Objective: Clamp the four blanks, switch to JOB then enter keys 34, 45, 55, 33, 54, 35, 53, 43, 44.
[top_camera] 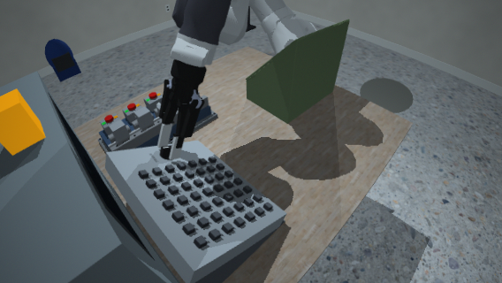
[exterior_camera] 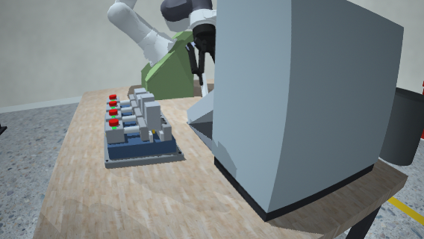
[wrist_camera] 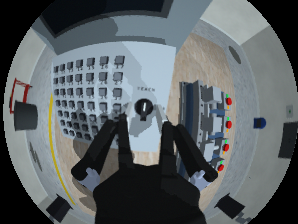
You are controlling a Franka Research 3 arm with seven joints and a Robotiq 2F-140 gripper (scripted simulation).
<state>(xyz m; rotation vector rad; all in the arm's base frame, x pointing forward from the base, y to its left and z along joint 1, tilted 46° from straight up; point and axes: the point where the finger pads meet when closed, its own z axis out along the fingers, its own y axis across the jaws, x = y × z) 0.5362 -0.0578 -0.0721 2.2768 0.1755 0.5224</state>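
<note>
Now: the black selector knob 20 mm below my hand and 20 mm ahead of it. Round my hand: grey keypad 110 mm to the left, 70 mm below, 40 mm ahead; key 190 mm to the left, 30 mm below, 20 mm ahead.
</note>
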